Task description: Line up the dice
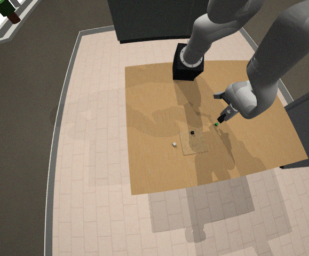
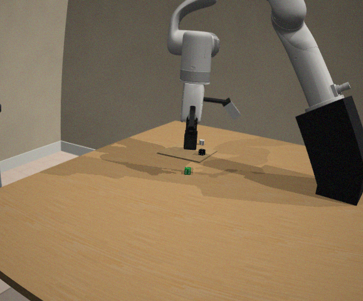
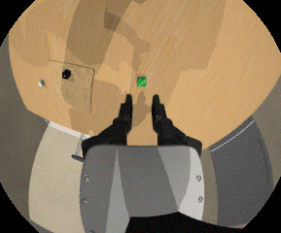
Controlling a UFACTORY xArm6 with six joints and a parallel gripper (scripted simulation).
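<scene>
My gripper is now 8 cm above the green die. The rest, counted from my hand: white die (28 cm to the right, 10 cm ahead, 8 cm below); thin tan mat (17 cm to the right, 9 cm below, 9 cm ahead); black die (16 cm to the right, 8 cm below, 4 cm ahead).
</scene>
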